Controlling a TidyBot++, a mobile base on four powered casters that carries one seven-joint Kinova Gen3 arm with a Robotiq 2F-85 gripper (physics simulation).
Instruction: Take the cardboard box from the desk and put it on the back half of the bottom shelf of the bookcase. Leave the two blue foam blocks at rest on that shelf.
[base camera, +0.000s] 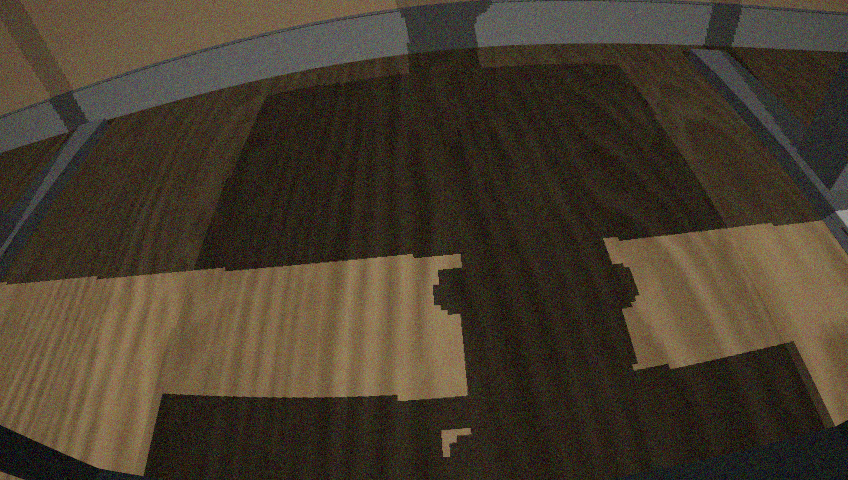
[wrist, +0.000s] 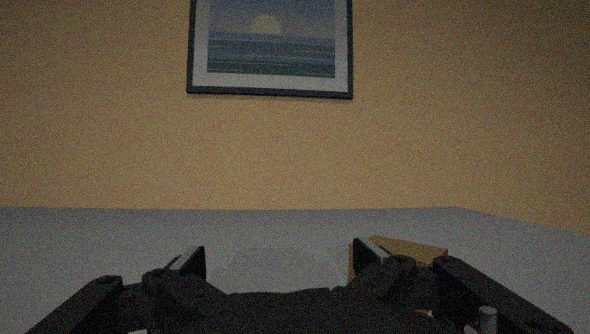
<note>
In view: the gripper (wrist: 280, 259), a cardboard box (wrist: 423, 254), a grey desk (wrist: 58, 250) and a framed picture (wrist: 311, 56).
The base camera view does not show the cardboard box: it is out of frame.
</note>
